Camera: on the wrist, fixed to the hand. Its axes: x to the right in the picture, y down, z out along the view.
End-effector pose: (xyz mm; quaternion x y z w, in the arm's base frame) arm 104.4 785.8 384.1 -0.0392 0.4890 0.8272 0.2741
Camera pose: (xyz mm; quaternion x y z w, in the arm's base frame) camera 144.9 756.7 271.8 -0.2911 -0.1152 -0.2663 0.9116
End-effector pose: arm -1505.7 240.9 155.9 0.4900 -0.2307 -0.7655 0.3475
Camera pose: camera -1465.5 310.4 62.9 -0.0410 -0.4091 0.4396 0.7985
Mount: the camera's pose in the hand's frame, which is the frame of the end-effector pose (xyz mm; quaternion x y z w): -9.0 -97.5 -74.2 0.0091 0.2261 0.9740 0.0153
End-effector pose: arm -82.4 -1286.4 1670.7 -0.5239 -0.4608 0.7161 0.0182
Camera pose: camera -66.0 -1187.4 1741.6 0.6186 -0.5138 0.0856 0.5882
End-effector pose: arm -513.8 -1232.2 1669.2 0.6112 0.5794 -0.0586 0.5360
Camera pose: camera -632.6 -1208.3 1649.2 -0.5918 0.4658 -0.6540 0.0713
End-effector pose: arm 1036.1 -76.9 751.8 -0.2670 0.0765 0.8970 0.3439
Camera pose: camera 1137.5 -32.6 698.4 0.1292 -0.3471 -0.2876 0.8832
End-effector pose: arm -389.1 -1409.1 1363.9 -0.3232 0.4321 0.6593 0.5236
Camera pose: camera -294.3 -1472.6 1318.3 -0.2716 -0.4458 -0.4430 0.7289
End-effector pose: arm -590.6 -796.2 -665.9 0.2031 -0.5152 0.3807 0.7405
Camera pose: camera -471.7 -809.2 -693.9 0.5780 0.0348 -0.7777 0.2448
